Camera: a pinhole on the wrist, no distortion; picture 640 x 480 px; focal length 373.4 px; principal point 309.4 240.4 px. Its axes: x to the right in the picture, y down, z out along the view. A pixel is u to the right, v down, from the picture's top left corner.
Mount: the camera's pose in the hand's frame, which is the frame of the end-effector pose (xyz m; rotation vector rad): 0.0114 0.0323 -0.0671 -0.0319 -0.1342 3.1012
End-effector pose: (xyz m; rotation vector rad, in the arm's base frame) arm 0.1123 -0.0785 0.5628 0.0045 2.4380 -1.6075
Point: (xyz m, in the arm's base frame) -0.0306 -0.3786 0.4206
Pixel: 107 243
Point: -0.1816 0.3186 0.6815
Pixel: behind the camera
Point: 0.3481 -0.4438 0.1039
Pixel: 380 42
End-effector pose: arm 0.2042 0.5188 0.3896 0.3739 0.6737 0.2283
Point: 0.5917 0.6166 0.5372
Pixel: 80 117
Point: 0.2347 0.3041 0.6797
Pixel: 524 331
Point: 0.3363 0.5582 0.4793
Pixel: 209 151
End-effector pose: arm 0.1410 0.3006 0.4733 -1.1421 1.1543 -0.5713
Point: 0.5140 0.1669 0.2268
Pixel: outside the picture
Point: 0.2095 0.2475 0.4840
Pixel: 118 447
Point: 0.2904 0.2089 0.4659
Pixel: 30 387
